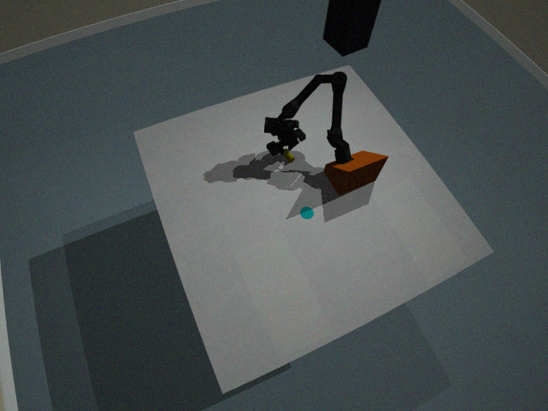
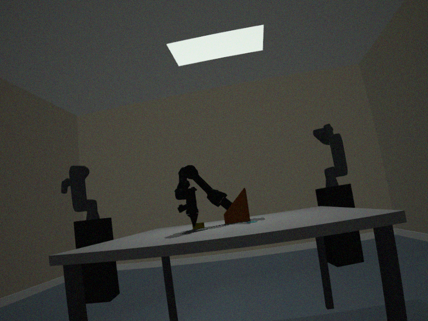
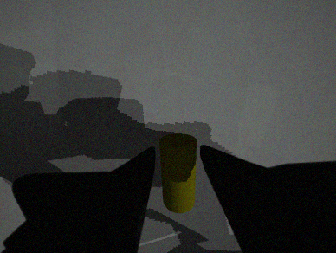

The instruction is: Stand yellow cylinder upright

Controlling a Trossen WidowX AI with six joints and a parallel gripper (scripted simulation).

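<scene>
Right now the cyan circle is 32 cm to the left of my gripper tip, 9 cm ahead of it and 2 cm below it. Also, from my gripper tip: yellow cylinder (2 cm to the left).
</scene>
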